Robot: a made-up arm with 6 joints. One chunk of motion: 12 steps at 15 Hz.
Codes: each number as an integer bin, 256 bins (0 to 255) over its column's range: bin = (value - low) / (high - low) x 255, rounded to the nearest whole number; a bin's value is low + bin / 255 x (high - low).
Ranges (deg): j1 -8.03..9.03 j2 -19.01..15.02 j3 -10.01..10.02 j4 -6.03..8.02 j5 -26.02..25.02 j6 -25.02..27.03
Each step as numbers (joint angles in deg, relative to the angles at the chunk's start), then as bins.
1 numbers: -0.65 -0.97 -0.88 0.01 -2.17 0.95
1 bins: 110 135 116 110 119 127
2 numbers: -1.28 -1.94 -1.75 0.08 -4.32 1.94
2 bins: 101 128 105 111 108 132
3 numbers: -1.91 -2.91 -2.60 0.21 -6.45 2.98
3 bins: 91 121 94 113 98 137
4 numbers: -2.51 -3.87 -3.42 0.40 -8.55 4.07
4 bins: 83 113 84 117 87 143
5 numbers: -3.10 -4.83 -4.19 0.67 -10.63 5.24
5 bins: 74 106 74 122 77 148
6 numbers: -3.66 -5.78 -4.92 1.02 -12.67 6.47
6 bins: 65 99 65 128 67 154
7 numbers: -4.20 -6.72 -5.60 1.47 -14.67 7.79
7 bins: 57 92 56 136 57 161
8 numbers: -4.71 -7.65 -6.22 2.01 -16.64 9.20
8 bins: 50 85 48 146 47 168
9 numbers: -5.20 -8.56 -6.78 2.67 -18.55 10.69
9 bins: 42 78 41 158 37 175
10 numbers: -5.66 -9.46 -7.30 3.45 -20.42 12.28
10 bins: 35 72 35 172 28 183
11 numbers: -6.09 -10.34 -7.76 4.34 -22.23 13.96
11 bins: 29 65 29 188 19 191
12 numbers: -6.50 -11.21 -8.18 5.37 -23.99 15.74
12 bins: 23 58 23 207 10 200
